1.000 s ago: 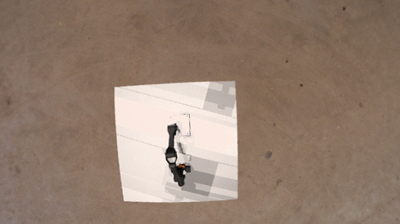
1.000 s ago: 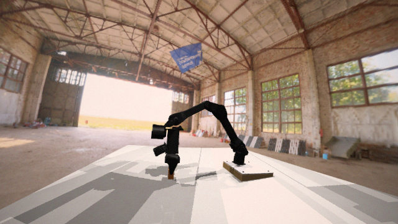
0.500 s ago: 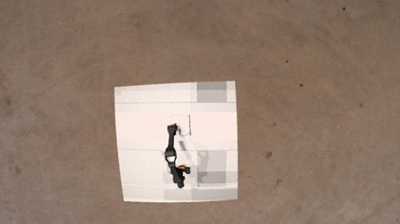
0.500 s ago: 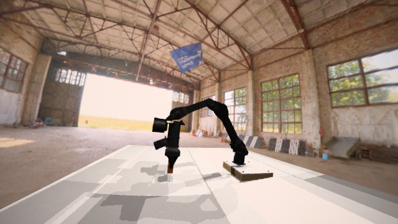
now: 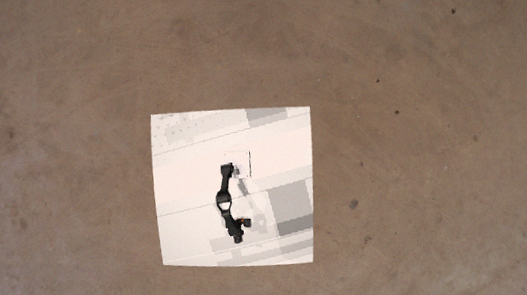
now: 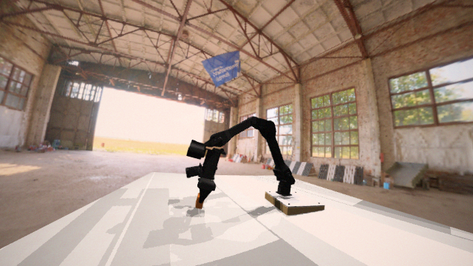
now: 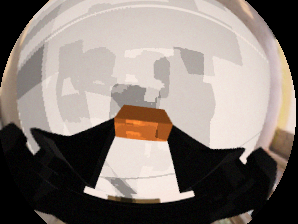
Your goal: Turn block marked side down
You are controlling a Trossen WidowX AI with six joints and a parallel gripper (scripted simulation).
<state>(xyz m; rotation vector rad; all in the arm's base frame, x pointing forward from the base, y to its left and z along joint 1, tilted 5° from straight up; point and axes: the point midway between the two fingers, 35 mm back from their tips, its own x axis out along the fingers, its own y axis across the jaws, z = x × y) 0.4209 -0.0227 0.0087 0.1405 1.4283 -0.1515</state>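
Now: gripper tip right at the block.
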